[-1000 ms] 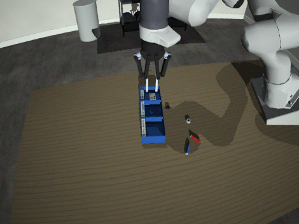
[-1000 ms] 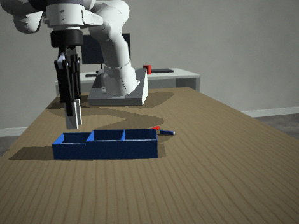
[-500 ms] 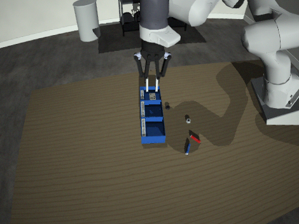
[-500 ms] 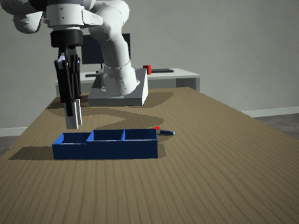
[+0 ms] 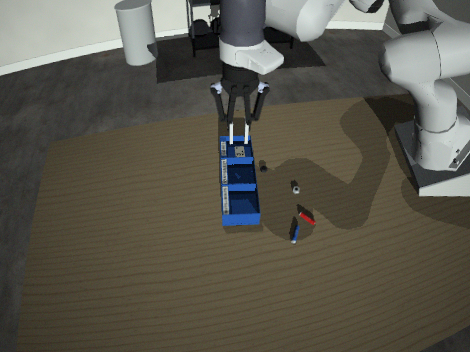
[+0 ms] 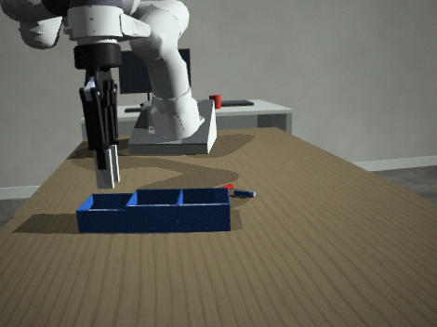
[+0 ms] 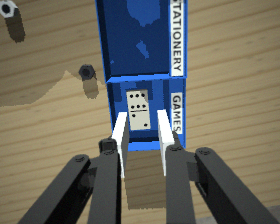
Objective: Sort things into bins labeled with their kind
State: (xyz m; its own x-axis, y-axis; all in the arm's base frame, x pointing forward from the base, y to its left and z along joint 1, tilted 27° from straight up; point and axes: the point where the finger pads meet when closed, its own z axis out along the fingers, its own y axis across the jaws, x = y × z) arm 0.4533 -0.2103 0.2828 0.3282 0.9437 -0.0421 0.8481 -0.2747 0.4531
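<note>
The dark nut lies 10 cm below my hand, 6 cm to the left of it and 4 cm behind it. The rest, counted from my hand: red marker (24 cm to the left, 10 cm below, 7 cm behind); then white domino (9 cm below, 1 cm behind); then white nut (16 cm to the left, 10 cm below, 9 cm behind).
</note>
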